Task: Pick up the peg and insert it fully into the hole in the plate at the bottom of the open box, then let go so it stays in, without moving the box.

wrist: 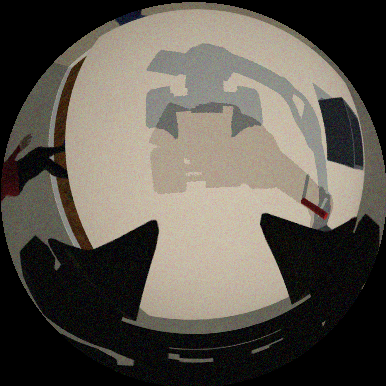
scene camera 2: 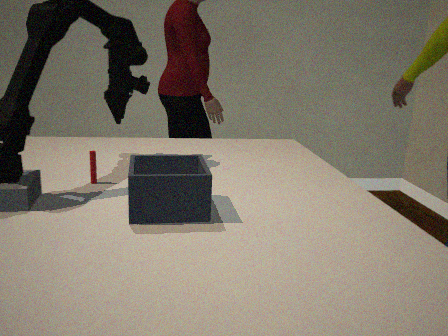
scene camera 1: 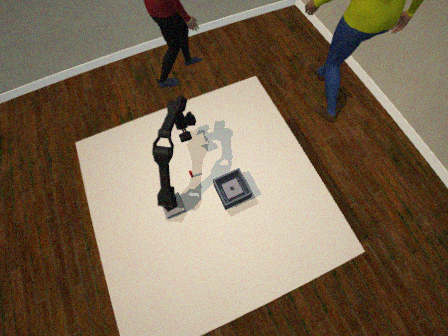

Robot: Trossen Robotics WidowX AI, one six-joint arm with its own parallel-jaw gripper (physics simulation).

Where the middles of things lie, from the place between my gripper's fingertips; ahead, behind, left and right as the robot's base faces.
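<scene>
The dark box (scene camera 1: 247,193) is 41 cm to the right of my hand, and it's 7 cm ahead of it and 7 cm below it.
</scene>
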